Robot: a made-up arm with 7 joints.
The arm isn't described. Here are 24 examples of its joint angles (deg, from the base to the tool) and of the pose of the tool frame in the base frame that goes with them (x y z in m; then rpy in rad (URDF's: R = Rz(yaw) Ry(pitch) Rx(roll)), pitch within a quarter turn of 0, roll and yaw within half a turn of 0).
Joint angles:
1: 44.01 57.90 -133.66 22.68 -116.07 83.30 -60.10
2: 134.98 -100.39 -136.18 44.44 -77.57 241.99 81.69
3: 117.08 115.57 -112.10 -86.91 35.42 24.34 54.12
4: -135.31 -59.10 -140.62 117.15 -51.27 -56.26 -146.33
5: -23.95 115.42 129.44 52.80 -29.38 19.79 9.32
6: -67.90 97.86 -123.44 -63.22 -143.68 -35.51 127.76
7: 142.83 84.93 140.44 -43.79 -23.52 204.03 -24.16
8: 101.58 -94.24 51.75 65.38 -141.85 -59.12 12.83
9: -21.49 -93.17 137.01 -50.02 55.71 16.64 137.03
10: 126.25 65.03 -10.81 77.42 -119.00 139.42 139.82
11: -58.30 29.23 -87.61 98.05 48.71 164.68 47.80
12: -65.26 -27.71 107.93 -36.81 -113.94 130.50 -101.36
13: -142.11 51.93 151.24 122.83 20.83 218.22 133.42
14: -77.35 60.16 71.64 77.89 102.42 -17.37 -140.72
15: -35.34 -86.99 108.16 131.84 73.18 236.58 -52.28
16: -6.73 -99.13 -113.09 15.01 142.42 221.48 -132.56
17: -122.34 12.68 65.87 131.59 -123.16 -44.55 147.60
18: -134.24 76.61 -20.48 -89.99 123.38 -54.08 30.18
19: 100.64 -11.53 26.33 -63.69 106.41 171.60 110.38
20: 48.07 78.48 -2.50 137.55 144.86 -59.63 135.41
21: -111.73 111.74 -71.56 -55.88 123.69 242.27 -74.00
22: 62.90 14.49 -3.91 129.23 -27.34 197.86 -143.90
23: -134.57 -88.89 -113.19 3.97 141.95 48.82 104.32
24: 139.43 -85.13 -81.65 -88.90 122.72 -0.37 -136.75
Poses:
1: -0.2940 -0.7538 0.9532 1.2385 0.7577 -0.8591
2: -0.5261 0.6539 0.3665 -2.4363 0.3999 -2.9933
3: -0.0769 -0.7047 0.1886 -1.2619 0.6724 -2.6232
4: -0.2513 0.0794 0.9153 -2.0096 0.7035 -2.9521
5: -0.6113 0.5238 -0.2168 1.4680 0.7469 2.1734
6: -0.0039 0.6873 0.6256 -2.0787 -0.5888 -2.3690
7: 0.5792 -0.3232 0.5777 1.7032 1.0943 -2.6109
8: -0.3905 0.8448 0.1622 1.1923 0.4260 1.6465
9: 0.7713 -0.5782 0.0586 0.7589 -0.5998 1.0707
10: 0.2139 -0.4590 0.9080 0.3554 -0.7931 -0.6594
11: -0.4125 0.0910 0.7373 -1.3512 0.6668 1.0871
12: -0.2345 -0.3116 1.0653 0.1967 -0.3919 -0.2320
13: 0.2805 0.1811 0.4905 -0.6645 0.1599 -1.0096
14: 0.3608 0.5555 0.6537 2.5322 -0.2708 3.0361
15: 0.2016 -0.1695 0.5334 2.8997 -0.8711 -0.7350
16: 0.6890 -0.3292 0.0721 -0.1227 -0.7929 0.3227
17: 0.2789 -0.2745 0.7945 -0.5121 -0.2938 1.0196
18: 0.6500 0.2447 0.2193 0.5718 0.1617 -0.6971
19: 0.0599 0.0619 1.1259 0.8490 -1.2216 2.9502
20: -0.2584 -0.0457 0.7649 -1.8231 1.2610 1.8604
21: 0.4175 0.6262 0.2599 1.5492 0.1007 -1.6517
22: 0.1921 -0.0096 0.8679 -0.2564 0.3652 1.7916
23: -0.9345 -0.4941 0.3716 -2.3494 0.6917 2.1260
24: -0.7704 0.1134 0.3371 2.6808 -0.2170 0.1903
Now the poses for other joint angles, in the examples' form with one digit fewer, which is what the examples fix.
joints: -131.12 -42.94 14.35 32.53 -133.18 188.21 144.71
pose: -0.286 -0.442 0.934 -2.361 -0.666 -1.597
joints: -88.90 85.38 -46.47 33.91 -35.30 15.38 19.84
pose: -0.288 1.016 0.561 -1.440 -0.102 1.811
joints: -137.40 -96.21 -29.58 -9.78 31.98 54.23 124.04
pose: -0.838 -0.574 0.390 -2.262 0.528 2.035
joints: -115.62 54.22 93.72 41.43 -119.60 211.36 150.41
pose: 0.260 0.655 0.779 -3.102 0.129 0.822
